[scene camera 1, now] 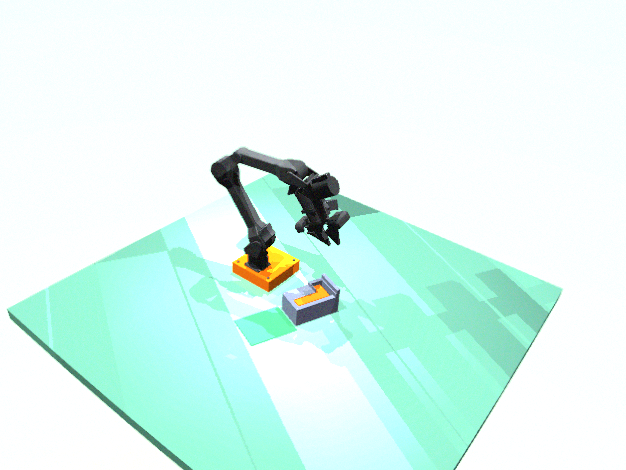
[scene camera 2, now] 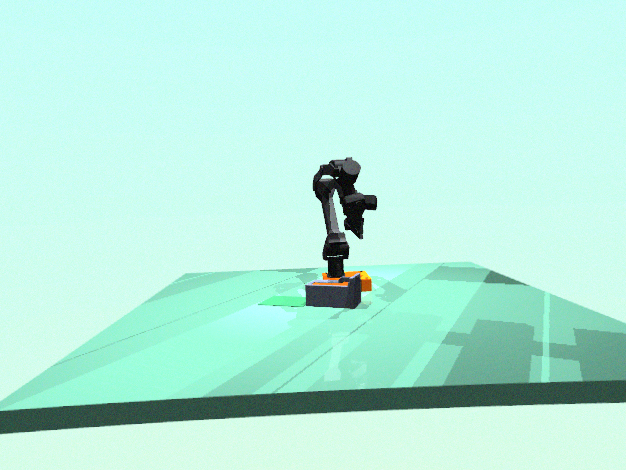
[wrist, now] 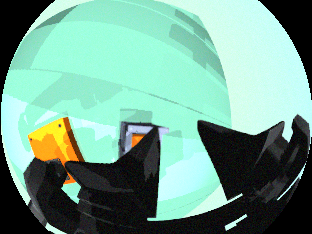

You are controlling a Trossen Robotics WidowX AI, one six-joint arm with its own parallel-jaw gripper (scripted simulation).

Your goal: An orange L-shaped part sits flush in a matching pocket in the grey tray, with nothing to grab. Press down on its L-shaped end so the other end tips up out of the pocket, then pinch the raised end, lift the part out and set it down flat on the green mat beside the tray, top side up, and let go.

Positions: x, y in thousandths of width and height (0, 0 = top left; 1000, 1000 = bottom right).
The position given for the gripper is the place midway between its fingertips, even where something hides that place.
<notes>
In view: the gripper (scene camera 1: 534, 522) and a green mat (scene camera 1: 434, 688).
The gripper shows as well in scene camera 2 (scene camera 2: 577, 503) and in the wrist view (wrist: 572, 545).
</notes>
